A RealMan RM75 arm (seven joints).
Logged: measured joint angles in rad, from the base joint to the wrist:
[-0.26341 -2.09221 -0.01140 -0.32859 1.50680 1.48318 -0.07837]
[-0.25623 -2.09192 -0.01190 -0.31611 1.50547 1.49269 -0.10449]
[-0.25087 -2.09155 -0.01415 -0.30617 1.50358 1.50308 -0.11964]
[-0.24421 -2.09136 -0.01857 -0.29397 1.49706 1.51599 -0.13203]
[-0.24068 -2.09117 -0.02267 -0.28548 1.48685 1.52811 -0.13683]
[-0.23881 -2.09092 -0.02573 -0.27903 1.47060 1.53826 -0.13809]
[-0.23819 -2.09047 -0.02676 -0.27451 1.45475 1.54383 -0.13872]
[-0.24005 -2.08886 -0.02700 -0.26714 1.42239 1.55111 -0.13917]
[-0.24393 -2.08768 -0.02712 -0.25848 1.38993 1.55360 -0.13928]
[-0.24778 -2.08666 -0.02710 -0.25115 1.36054 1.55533 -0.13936]
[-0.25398 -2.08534 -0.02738 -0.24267 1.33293 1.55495 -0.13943]
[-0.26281 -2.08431 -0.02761 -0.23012 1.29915 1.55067 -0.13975]
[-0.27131 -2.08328 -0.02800 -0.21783 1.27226 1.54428 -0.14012]
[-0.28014 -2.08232 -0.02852 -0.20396 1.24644 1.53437 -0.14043]
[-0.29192 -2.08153 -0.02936 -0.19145 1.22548 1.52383 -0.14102]
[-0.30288 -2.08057 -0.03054 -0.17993 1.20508 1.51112 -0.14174]
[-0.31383 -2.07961 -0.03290 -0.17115 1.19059 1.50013 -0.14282]
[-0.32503 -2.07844 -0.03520 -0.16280 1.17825 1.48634 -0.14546]
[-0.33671 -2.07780 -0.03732 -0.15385 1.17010 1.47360 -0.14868]
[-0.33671 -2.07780 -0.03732 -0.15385 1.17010 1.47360 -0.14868]
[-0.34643 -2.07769 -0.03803 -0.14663 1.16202 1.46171 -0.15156]
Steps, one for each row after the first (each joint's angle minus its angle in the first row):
[0.00718 0.00029 -0.00050 0.01248 -0.00133 0.00951 -0.02612]
[0.01254 0.00066 -0.00275 0.02242 -0.00322 0.01990 -0.04127]
[0.01920 0.00085 -0.00717 0.03462 -0.00974 0.03281 -0.05366]
[0.02273 0.00104 -0.01127 0.04311 -0.01995 0.04493 -0.05846]
[0.02460 0.00129 -0.01433 0.04956 -0.03620 0.05508 -0.05972]
[0.02522 0.00174 -0.01536 0.05408 -0.05205 0.06065 -0.06035]
[0.02336 0.00335 -0.01560 0.06145 -0.08441 0.06793 -0.06080]
[0.01948 0.00453 -0.01572 0.07011 -0.11687 0.07042 -0.06091]
[0.01563 0.00555 -0.01570 0.07744 -0.14626 0.07215 -0.06099]
[0.00943 0.00687 -0.01598 0.08592 -0.17387 0.07177 -0.06106]
[0.00060 0.00790 -0.01621 0.09847 -0.20765 0.06749 -0.06138]
[-0.00790 0.00893 -0.01660 0.11076 -0.23454 0.06110 -0.06175]
[-0.01673 0.00989 -0.01712 0.12463 -0.26036 0.05119 -0.06206]
[-0.02851 0.01068 -0.01796 0.13714 -0.28132 0.04065 -0.06265]
[-0.03947 0.01164 -0.01914 0.14866 -0.30172 0.02794 -0.06337]
[-0.05042 0.01260 -0.02150 0.15744 -0.31621 0.01695 -0.06445]
[-0.06162 0.01377 -0.02380 0.16579 -0.32855 0.00316 -0.06709]
[-0.07330 0.01441 -0.02592 0.17474 -0.33670 -0.00958 -0.07031]
[-0.07330 0.01441 -0.02592 0.17474 -0.33670 -0.00958 -0.07031]
[-0.08302 0.01452 -0.02663 0.18196 -0.34478 -0.02147 -0.07319]

